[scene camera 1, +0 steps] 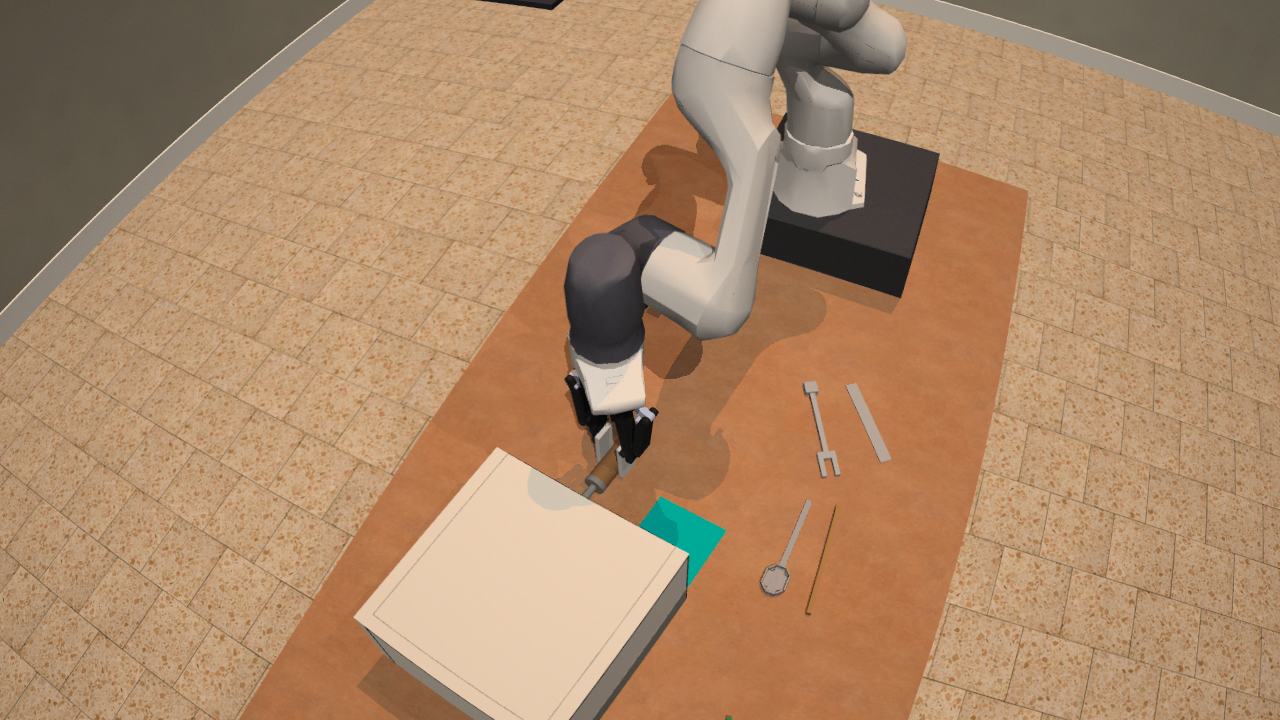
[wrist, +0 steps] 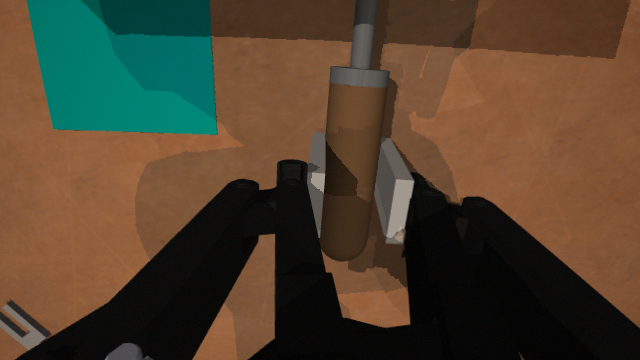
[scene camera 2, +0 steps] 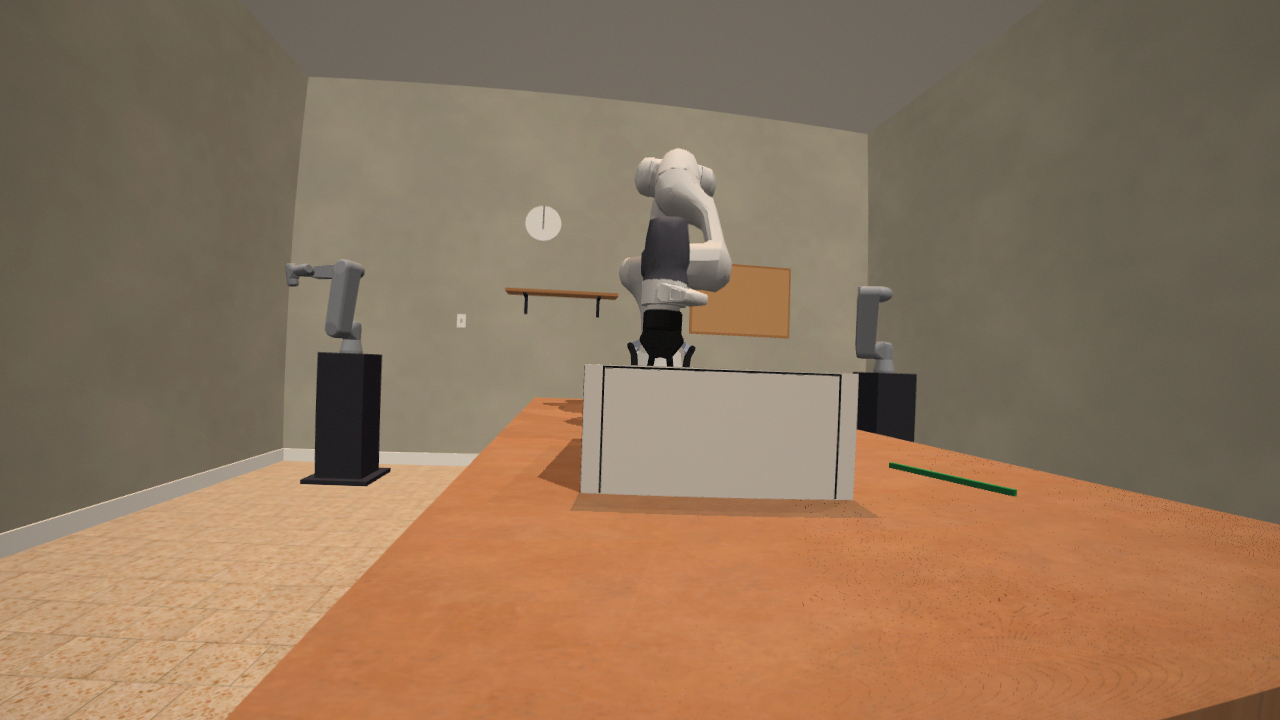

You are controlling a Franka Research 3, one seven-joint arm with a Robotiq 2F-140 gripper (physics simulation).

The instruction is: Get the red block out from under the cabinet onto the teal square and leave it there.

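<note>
My gripper is shut on the brown handle of a metal-shafted tool, close above the table, beside the cabinet's robot-side edge. The grey shaft runs toward the cabinet, and its far part is hidden by it. The cabinet is a low, wide, cream box; in scene camera 2 it hides my fingertips. The teal square lies flat by the cabinet's corner, partly covered from sight and shaded. The red block does not show in any view.
A two-pronged tool, a flat grey strip, a round-ended spoon-like tool and a thin rod lie right of the teal square and gripper in scene camera 1. A green stick lies beside the cabinet.
</note>
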